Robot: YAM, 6 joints.
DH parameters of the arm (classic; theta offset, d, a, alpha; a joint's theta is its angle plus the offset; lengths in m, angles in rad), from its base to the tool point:
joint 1: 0 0.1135 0.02 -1.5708
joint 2: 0 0 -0.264 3.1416
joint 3: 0.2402 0 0.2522 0
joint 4: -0.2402 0 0.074 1.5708
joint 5: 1.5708 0 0 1.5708
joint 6: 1.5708 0.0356 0 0
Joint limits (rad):
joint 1: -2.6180..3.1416
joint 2: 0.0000..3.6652
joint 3: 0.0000..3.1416
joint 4: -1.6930..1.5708
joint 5: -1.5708..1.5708
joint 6: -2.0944..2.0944
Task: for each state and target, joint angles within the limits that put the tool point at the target. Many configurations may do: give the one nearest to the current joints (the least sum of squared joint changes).
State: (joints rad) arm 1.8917 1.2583 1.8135 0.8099 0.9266 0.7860
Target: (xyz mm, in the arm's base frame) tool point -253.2 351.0 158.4
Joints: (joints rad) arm 2.2604 2.0615 1.1407 0.6115 0.9036 0.7860
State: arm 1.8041 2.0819 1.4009 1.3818 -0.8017 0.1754
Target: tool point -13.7 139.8 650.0
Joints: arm 1.5100 1.4551 1.9932 1.3359 -0.6722 0.1754
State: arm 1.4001 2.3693 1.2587 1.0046 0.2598 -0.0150
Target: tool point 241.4 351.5 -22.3
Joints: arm 0.9932 2.5432 1.1066 0.9578 0.2935 -0.0150
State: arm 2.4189 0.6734 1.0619 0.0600 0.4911 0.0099
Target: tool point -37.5 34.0 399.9
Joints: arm 2.6488 0.2740 0.7803 -0.0875 0.3502 0.0099
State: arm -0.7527 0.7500 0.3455 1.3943 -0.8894 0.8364
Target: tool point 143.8 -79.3 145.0
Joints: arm -0.6805 1.1582 0.0000 1.0526 -0.9447 0.8364
